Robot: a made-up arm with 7 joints. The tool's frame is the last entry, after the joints.
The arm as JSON. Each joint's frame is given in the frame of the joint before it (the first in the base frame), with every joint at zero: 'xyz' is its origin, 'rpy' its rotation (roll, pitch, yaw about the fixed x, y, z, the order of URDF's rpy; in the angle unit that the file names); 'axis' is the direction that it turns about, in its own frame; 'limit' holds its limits. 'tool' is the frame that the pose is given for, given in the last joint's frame.
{
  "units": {
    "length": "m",
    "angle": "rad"
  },
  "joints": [
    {
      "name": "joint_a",
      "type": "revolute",
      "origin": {
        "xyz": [
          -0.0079,
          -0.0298,
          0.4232
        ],
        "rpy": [
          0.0,
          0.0,
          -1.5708
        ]
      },
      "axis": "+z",
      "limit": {
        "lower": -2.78,
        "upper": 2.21
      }
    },
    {
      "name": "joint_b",
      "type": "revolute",
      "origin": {
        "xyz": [
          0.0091,
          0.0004,
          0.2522
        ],
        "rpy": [
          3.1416,
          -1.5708,
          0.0
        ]
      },
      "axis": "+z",
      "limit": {
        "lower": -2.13,
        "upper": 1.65
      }
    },
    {
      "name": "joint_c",
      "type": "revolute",
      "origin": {
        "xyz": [
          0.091,
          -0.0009,
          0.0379
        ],
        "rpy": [
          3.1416,
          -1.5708,
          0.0
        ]
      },
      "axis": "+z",
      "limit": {
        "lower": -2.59,
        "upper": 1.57
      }
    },
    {
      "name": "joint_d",
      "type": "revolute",
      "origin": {
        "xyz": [
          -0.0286,
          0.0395,
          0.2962
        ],
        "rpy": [
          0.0,
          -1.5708,
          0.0
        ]
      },
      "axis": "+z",
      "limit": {
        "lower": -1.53,
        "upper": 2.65
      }
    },
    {
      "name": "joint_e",
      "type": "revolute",
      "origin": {
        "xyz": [
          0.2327,
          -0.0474,
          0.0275
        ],
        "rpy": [
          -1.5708,
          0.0,
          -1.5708
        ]
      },
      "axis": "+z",
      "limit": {
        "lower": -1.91,
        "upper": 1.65
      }
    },
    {
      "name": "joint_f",
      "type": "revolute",
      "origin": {
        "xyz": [
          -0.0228,
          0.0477,
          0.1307
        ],
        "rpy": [
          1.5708,
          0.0,
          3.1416
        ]
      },
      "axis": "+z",
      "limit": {
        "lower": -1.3,
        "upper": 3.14
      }
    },
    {
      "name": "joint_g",
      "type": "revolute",
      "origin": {
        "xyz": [
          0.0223,
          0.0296,
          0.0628
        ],
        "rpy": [
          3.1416,
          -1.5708,
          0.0
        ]
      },
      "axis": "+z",
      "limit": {
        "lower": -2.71,
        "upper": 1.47
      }
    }
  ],
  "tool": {
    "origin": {
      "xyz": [
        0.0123,
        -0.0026,
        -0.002
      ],
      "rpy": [
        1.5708,
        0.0,
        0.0
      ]
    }
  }
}
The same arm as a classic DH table. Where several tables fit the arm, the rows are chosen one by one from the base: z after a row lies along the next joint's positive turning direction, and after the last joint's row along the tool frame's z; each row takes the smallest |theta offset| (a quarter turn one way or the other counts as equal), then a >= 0, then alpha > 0; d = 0 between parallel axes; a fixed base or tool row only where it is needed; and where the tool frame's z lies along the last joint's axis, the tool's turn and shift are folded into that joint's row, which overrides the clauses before.
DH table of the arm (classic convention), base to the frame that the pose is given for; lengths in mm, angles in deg. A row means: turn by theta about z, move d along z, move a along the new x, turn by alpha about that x. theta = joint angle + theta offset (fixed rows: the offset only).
base (fixed): theta offset 75.15  d 0.0  a -30.8  alpha 0.00
joint_a: theta offset -75.15  d 675.4  a 0.4  alpha 90.00
joint_b: theta offset 0.00  d 47.0  a 0.9  alpha -90.00
joint_c: theta offset 0.00  d 387.2  a 39.5  alpha -90.00
joint_d: theta offset 0.00  d 56.1  a -47.4  alpha 90.00
joint_e: theta offset 0.00  d 363.4  a 22.8  alpha 90.00
joint_f: theta offset 90.00  d 110.5  a 29.6  alpha 90.00
joint_g: theta offset 90.00  d 20.3  a 12.3  alpha 90.00
tool (fixed): theta offset 0.00  d 2.6  a 0.0  alpha 0.00
Joint limits (deg, base to tool): -159.28..126.62 -122.04..94.54 -148.40..89.95 -87.66..151.83 -109.43..94.54 -74.48..179.91 -155.27..84.22

